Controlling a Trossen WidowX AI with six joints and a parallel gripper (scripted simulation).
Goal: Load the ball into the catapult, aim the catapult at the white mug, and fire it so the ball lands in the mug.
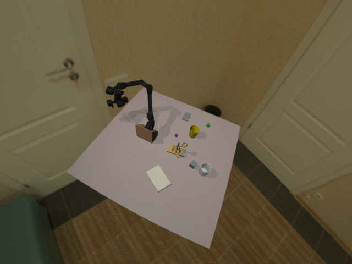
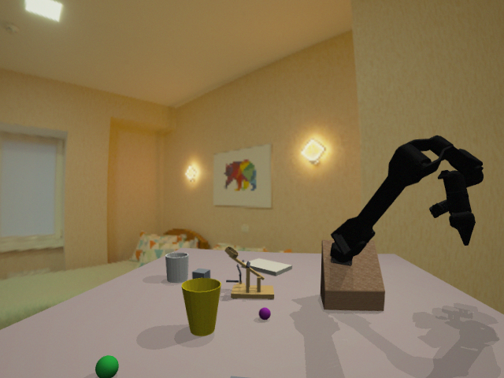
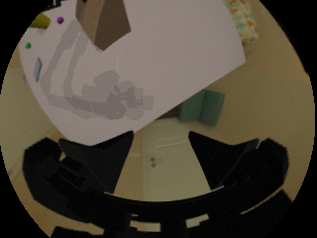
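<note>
My gripper tip is 700 mm short of the wooden catapult, 120 mm above it and 30 mm to the right of it. Also, from my gripper tip: purple ball 580 mm ahead, 190 mm to the left, 180 mm below; flat grey tile 540 mm ahead, 480 mm to the left, 190 mm below; white slab 690 mm ahead, 280 mm to the right, 190 mm below.
</note>
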